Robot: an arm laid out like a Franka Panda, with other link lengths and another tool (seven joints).
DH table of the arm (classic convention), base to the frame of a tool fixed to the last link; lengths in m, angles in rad. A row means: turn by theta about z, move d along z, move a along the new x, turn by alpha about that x. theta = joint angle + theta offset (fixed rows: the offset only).
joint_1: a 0, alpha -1.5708, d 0.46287, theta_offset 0
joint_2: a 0, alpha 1.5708, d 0, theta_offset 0
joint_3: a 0.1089, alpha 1.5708, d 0.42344, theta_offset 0
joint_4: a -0.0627, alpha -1.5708, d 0, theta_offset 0
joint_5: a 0, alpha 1.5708, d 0.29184, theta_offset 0
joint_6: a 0.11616, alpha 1.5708, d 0, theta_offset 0
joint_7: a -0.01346, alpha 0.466, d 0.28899, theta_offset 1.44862
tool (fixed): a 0, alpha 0, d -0.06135, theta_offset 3.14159
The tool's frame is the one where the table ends.
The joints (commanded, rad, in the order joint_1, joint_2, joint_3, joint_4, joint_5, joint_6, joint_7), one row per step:
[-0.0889 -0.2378 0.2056 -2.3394 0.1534 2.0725 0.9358]
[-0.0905 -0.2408 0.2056 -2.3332 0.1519 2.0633 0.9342]
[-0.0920 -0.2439 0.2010 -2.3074 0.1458 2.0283 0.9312]
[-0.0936 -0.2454 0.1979 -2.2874 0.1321 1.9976 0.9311]
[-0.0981 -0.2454 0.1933 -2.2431 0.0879 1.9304 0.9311]
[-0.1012 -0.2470 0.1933 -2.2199 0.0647 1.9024 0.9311]
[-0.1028 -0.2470 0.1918 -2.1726 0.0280 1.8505 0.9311]
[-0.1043 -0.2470 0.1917 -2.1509 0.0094 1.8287 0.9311]
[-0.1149 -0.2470 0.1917 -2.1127 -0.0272 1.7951 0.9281]
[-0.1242 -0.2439 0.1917 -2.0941 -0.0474 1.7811 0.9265]
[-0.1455 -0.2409 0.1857 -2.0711 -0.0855 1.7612 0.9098]
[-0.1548 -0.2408 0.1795 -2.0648 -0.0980 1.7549 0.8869]
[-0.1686 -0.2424 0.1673 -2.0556 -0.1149 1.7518 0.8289]
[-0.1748 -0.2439 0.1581 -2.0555 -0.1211 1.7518 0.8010]
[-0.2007 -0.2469 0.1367 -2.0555 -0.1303 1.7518 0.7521]
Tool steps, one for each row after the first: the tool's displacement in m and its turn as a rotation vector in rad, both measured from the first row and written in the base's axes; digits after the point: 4 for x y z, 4 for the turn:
[-0.0004 -0.0005 0.0025 -0.0011 -0.0002 0.0018]
[-0.0005 -0.0025 0.0102 -0.0039 0.0052 0.0059]
[-0.0014 -0.0056 0.0151 -0.0144 0.0134 0.0111]
[-0.0035 -0.0152 0.0244 -0.0519 0.0336 0.0269]
[-0.0033 -0.0200 0.0307 -0.0728 0.0355 0.0346]
[-0.0019 -0.0271 0.0433 -0.1061 0.0381 0.0468]
[-0.0009 -0.0309 0.0493 -0.1235 0.0372 0.0515]
[0.0023 -0.0418 0.0604 -0.1580 0.0313 0.0542]
[0.0050 -0.0494 0.0649 -0.1767 0.0296 0.0516]
[0.0076 -0.0683 0.0709 -0.2106 0.0307 0.0497]
[0.0075 -0.0775 0.0730 -0.2198 0.0326 0.0598]
[0.0075 -0.0922 0.0774 -0.2304 0.0294 0.0953]
[0.0064 -0.1002 0.0783 -0.2328 0.0303 0.1094]
[0.0038 -0.1218 0.0800 -0.2337 0.0341 0.1136]

